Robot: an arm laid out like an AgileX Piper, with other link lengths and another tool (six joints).
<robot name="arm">
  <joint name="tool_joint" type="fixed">
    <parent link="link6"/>
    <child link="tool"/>
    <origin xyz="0.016 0.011 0.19" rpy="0 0.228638 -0.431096"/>
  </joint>
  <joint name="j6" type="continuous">
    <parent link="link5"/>
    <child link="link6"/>
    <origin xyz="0 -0.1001 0" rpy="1.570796 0 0"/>
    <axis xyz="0 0 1"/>
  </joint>
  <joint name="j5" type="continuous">
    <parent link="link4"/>
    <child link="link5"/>
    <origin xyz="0 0 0" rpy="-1.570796 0 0"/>
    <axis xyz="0 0 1"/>
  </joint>
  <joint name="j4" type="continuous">
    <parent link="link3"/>
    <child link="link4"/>
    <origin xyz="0.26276 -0.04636 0" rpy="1.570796 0 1.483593"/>
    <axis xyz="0 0 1"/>
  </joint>
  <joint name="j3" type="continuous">
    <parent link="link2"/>
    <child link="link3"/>
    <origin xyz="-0.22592 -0.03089 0"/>
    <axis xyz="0 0 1"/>
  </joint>
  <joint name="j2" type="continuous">
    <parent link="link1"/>
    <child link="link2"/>
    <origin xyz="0 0 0" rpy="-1.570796 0 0"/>
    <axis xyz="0 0 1"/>
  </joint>
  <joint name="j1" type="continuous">
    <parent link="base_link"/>
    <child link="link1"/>
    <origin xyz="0 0 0.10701"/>
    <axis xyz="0 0 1"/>
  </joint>
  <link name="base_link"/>
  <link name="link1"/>
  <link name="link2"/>
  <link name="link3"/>
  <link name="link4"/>
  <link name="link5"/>
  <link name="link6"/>
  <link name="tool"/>
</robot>
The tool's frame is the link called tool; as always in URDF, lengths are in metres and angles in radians. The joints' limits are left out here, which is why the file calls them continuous.
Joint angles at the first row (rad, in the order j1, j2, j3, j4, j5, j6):
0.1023 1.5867 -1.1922 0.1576 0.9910 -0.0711
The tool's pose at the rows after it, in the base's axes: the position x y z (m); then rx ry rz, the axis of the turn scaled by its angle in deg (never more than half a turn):
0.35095, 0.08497, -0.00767, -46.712, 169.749, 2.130
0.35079, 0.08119, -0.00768, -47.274, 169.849, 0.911
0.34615, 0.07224, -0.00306, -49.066, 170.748, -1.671
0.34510, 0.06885, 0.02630, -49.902, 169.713, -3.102
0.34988, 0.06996, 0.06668, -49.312, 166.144, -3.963
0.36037, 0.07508, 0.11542, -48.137, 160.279, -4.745
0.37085, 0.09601, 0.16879, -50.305, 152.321, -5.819
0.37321, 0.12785, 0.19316, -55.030, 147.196, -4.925
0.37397, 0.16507, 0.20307, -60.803, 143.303, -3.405
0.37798, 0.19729, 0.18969, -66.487, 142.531, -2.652
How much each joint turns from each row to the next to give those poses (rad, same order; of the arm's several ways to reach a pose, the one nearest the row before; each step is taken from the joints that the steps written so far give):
0.0000 0.0067 0.0000 -0.0021 -0.0012 0.0000
0.0000 0.0000 -0.0030 -0.0155 0.0047 0.0000
0.0000 -0.0053 -0.0209 -0.0365 0.0448 0.0001
0.0000 -0.0416 -0.0634 -0.0164 0.0899 -0.0001
0.0000 -0.0598 -0.0713 0.0001 0.0682 0.0000
0.0041 -0.0562 -0.0900 0.0080 0.0426 0.0000
0.0526 -0.0267 -0.1244 -0.0018 0.0304 0.0001
0.0766 0.0174 -0.0829 0.0037 0.0105 -0.0001
0.0865 0.0491 -0.0746 0.0034 0.0016 0.0000
0.0750 0.0954 -0.0669 -0.0088 0.0000 0.0040

